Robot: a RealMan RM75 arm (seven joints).
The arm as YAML. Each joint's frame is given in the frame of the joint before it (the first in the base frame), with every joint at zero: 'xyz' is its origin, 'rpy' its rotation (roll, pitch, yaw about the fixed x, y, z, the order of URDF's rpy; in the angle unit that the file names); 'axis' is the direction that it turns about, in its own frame. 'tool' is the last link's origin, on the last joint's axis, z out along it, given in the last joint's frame.
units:
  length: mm
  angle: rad
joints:
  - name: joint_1
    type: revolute
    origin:
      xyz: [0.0, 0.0, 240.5]
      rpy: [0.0, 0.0, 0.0]
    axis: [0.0, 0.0, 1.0]
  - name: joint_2
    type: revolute
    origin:
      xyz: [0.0, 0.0, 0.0]
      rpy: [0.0, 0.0, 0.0]
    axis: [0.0, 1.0, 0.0]
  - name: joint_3
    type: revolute
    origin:
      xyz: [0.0, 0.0, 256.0]
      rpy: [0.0, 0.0, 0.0]
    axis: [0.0, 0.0, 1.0]
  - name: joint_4
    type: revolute
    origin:
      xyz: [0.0, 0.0, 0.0]
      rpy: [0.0, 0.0, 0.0]
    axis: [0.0, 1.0, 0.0]
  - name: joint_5
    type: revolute
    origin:
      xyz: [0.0, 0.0, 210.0]
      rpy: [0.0, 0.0, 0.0]
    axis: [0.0, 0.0, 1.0]
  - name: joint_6
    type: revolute
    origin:
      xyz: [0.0, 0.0, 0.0]
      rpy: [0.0, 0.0, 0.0]
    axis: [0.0, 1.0, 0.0]
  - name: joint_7
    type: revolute
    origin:
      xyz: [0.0, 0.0, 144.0]
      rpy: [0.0, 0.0, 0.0]
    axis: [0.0, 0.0, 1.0]
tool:
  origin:
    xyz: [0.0, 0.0, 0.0]
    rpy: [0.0, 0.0, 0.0]
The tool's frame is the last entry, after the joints.
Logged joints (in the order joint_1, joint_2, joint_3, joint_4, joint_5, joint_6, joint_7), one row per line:
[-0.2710, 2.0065, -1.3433, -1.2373, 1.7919, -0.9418, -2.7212]
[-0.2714, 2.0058, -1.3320, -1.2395, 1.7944, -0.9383, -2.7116]
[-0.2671, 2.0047, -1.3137, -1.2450, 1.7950, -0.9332, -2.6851]
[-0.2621, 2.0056, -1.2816, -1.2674, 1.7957, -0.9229, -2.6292]
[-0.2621, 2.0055, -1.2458, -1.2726, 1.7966, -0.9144, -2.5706]
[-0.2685, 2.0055, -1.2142, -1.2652, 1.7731, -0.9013, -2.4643]
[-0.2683, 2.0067, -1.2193, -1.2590, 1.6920, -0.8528, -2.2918]
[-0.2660, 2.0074, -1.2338, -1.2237, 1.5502, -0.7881, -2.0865]
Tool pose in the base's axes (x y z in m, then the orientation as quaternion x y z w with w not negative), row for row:
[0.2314, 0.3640, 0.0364, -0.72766, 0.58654, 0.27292, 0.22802]
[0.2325, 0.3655, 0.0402, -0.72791, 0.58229, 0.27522, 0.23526]
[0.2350, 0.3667, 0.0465, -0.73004, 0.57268, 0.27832, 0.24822]
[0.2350, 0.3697, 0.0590, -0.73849, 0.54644, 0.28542, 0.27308]
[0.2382, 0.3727, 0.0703, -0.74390, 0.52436, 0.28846, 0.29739]
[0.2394, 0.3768, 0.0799, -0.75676, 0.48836, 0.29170, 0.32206]
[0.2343, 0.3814, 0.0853, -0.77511, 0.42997, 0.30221, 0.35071]
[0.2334, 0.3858, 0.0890, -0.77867, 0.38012, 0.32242, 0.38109]
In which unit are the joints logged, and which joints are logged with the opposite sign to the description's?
The joints are logged in radians. Opposite sign: joint_1, joint_5, joint_7.
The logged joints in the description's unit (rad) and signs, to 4 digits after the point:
[0.2710, 2.0065, -1.3433, -1.2373, -1.7919, -0.9418, 2.7212]
[0.2714, 2.0058, -1.3320, -1.2395, -1.7944, -0.9383, 2.7116]
[0.2671, 2.0047, -1.3137, -1.2450, -1.7950, -0.9332, 2.6851]
[0.2621, 2.0056, -1.2816, -1.2674, -1.7957, -0.9229, 2.6292]
[0.2621, 2.0055, -1.2458, -1.2726, -1.7966, -0.9144, 2.5706]
[0.2685, 2.0055, -1.2142, -1.2652, -1.7731, -0.9013, 2.4643]
[0.2683, 2.0067, -1.2193, -1.2590, -1.6920, -0.8528, 2.2918]
[0.2660, 2.0074, -1.2338, -1.2237, -1.5502, -0.7881, 2.0865]

